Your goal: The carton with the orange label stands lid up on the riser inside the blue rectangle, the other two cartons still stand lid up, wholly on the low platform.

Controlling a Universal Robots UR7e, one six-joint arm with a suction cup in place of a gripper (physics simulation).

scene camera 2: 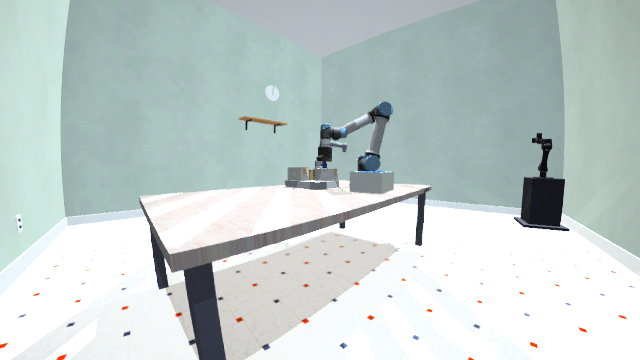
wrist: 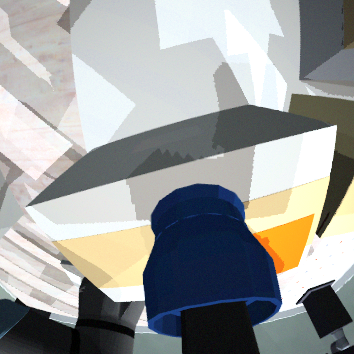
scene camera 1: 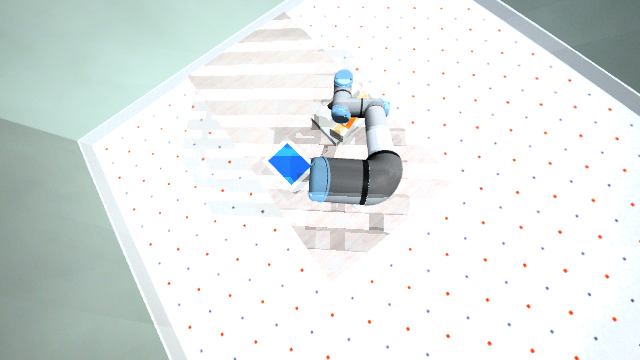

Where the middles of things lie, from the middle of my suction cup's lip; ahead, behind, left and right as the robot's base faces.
The carton with orange label [wrist: 97, 212] is 60 mm below my suction cup and 20 mm behind it. From my suction cup the other things lie so: low platform [wrist: 132, 73] 130 mm below, 80 mm to the right, 50 mm ahead; riser with blue rectangle [scene camera 1: 292, 166] 380 mm to the left, 90 mm below, 30 mm ahead.
